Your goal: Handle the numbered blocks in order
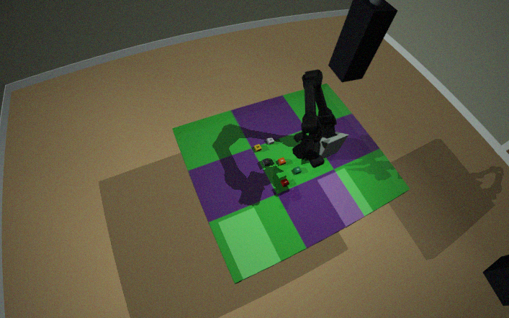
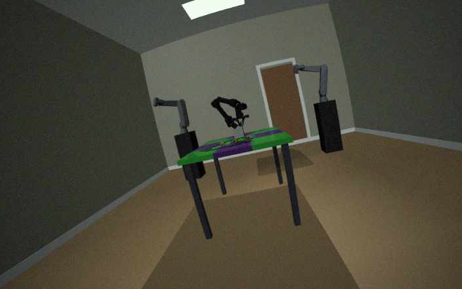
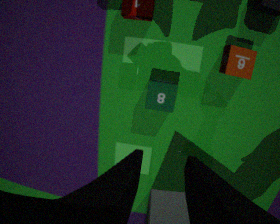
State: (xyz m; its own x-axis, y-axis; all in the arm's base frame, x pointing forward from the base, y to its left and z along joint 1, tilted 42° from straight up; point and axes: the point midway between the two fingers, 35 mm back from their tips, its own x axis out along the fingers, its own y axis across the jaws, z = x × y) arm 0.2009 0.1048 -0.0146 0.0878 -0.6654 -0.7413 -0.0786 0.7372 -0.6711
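The yellow block is 200 mm to the right of my gripper tip, 160 mm ahead of it and 110 mm below it. From my gripper tip the other things lie so: grey block (150 mm ahead, 110 mm below, 100 mm to the right); then white block (220 mm to the right, 110 mm below, 70 mm ahead); then red block (110 mm below, 110 mm ahead, 50 mm to the left).
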